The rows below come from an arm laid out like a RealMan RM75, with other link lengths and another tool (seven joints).
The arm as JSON. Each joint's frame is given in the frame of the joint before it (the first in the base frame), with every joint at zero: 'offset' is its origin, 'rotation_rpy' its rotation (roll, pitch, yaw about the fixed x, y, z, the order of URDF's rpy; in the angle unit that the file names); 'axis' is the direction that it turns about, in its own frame. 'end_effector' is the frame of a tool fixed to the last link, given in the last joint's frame.
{
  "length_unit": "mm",
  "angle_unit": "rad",
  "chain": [
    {
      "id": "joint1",
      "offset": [
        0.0,
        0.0,
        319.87
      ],
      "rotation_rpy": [
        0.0,
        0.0,
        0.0
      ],
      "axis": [
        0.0,
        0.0,
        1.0
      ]
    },
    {
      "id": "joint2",
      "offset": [
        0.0,
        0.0,
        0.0
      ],
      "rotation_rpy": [
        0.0,
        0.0,
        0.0
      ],
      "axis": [
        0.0,
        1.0,
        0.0
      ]
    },
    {
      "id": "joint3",
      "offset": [
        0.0,
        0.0,
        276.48
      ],
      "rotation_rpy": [
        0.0,
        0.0,
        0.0
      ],
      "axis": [
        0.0,
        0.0,
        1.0
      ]
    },
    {
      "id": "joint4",
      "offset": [
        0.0,
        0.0,
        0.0
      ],
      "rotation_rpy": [
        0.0,
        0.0,
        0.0
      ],
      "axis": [
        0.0,
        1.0,
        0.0
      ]
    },
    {
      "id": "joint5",
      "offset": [
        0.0,
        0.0,
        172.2
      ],
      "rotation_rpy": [
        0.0,
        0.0,
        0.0
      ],
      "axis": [
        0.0,
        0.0,
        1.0
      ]
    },
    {
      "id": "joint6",
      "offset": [
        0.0,
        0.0,
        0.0
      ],
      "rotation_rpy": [
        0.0,
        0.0,
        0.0
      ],
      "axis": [
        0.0,
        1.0,
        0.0
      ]
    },
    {
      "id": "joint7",
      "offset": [
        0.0,
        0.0,
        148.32
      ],
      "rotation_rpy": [
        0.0,
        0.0,
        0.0
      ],
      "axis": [
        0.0,
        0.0,
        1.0
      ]
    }
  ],
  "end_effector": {
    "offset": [
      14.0,
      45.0,
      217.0
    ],
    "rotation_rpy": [
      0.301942,
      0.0,
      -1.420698
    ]
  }
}
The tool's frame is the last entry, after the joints.
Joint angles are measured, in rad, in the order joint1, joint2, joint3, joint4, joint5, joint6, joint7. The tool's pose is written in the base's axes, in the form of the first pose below.
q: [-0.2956, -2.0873, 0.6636, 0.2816, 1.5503, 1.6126, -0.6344]
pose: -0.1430 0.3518 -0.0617 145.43 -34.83 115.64
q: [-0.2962, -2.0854, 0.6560, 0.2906, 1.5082, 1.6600, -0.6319]
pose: -0.1300 0.3545 -0.0405 141.55 -36.33 116.18
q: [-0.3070, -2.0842, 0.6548, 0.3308, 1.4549, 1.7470, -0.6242]
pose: -0.1028 0.3495 -0.0105 136.96 -39.08 113.54
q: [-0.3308, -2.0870, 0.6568, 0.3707, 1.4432, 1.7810, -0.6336]
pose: -0.0841 0.3458 -0.0012 136.14 -40.09 110.07
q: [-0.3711, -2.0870, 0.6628, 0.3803, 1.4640, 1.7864, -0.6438]
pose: -0.0691 0.3425 -0.0073 137.46 -38.94 106.16
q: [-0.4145, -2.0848, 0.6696, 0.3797, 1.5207, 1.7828, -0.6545]
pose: -0.0589 0.3341 -0.0248 140.76 -36.20 101.27
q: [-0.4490, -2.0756, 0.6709, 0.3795, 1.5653, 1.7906, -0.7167]
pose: -0.0512 0.3262 -0.0322 141.98 -31.70 99.35
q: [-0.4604, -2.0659, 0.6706, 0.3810, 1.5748, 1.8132, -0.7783]
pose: -0.0458 0.3202 -0.0273 141.13 -28.42 99.64
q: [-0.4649, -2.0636, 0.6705, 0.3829, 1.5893, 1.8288, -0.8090]
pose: -0.0430 0.3137 -0.0273 141.02 -26.29 99.37
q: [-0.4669, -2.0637, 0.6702, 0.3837, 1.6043, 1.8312, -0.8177]
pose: -0.0433 0.3103 -0.0305 141.53 -25.32 99.00
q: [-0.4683, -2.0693, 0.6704, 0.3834, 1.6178, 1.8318, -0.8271]
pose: -0.0422 0.3067 -0.0346 141.72 -24.16 98.95
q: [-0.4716, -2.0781, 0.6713, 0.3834, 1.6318, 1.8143, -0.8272]
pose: -0.0429 0.3074 -0.0425 142.51 -23.67 99.06
